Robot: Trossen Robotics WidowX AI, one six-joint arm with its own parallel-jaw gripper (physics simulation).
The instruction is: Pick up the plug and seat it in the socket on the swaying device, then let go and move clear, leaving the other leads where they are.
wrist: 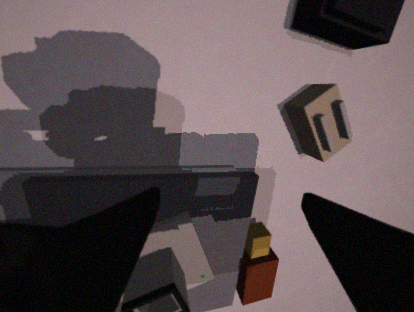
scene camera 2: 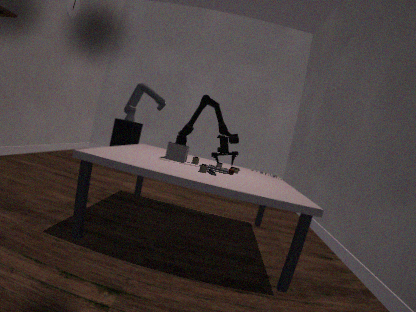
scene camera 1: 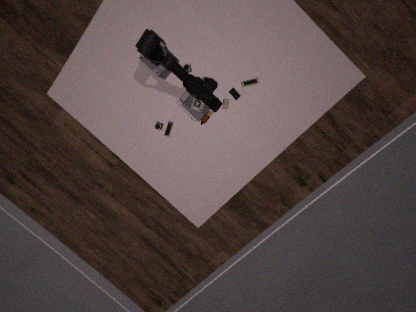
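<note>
The plug, an orange-brown block with a yellow tip, lies on the table beside the device. In the wrist view it is low, between the lines of the fingers and nearer the left one. The grey device carries a raised square socket with a black rim, partly hidden by the left finger and cut off by the lower edge in the wrist view. My gripper is open and empty, above the table near the plug. In scene camera 1 the arm hides its fingers.
A beige two-slot block and a black block lie past the plug. A long dark-topped piece lies farther out. Two small pieces lie across the device. A grey box stands by the arm's base.
</note>
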